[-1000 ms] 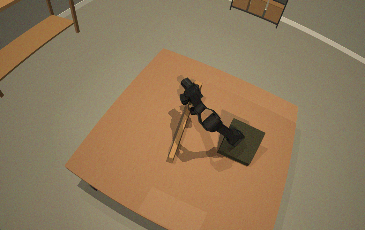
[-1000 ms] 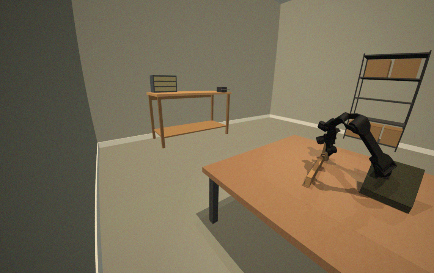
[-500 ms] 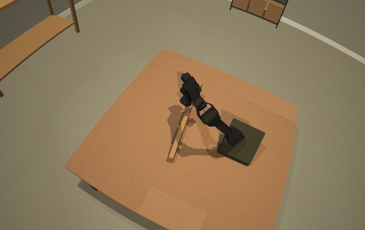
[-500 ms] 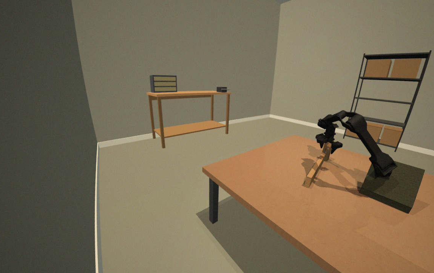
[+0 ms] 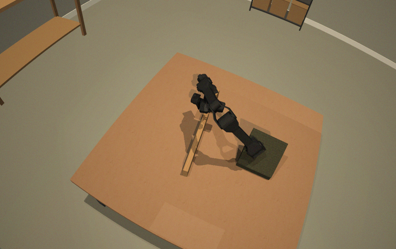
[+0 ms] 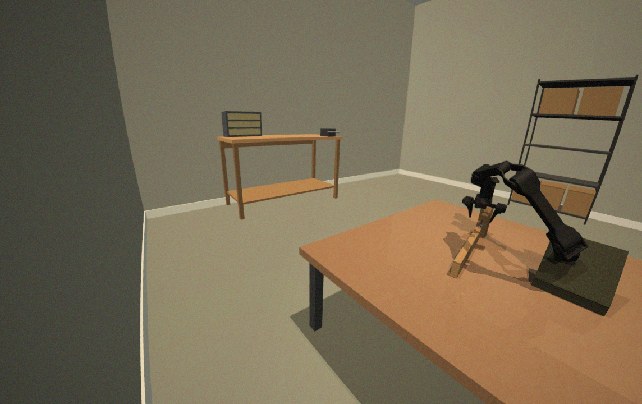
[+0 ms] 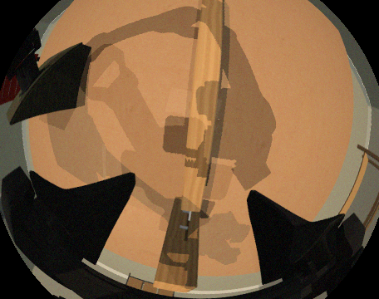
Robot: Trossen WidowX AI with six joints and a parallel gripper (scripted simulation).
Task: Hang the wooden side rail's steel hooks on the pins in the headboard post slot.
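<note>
Now: the wooden headboard post 140 mm to the right of my gripper tip and 50 mm below it.
</note>
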